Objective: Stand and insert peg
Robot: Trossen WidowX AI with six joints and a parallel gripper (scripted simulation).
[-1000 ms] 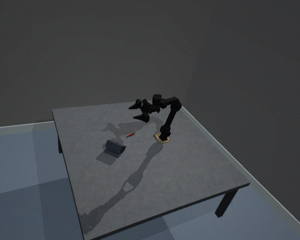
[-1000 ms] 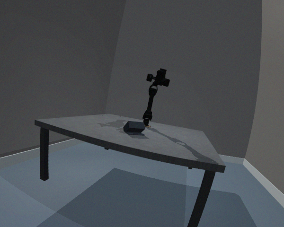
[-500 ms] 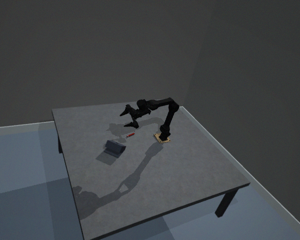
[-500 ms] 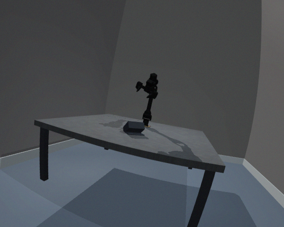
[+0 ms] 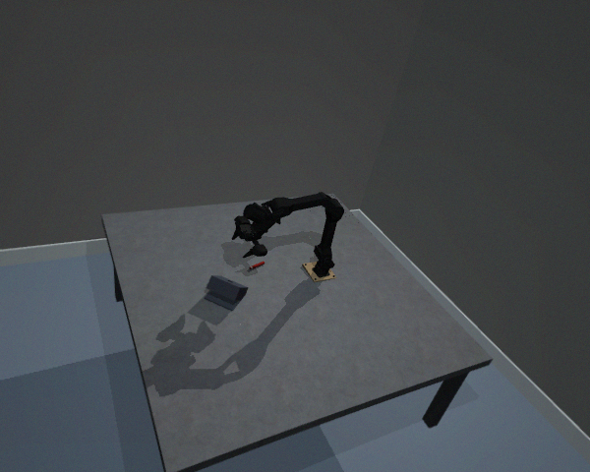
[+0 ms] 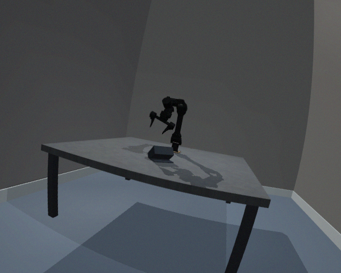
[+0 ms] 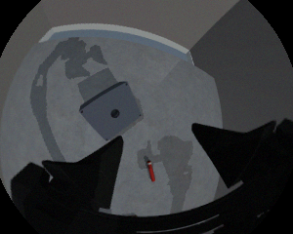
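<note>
Right now my gripper tip is 130 mm past the red peg, 50 mm to the left of it and 170 mm above it. From my gripper tip the other things lie so: sloped dark panel (60 mm ahead, 70 mm to the left, 140 mm below).
</note>
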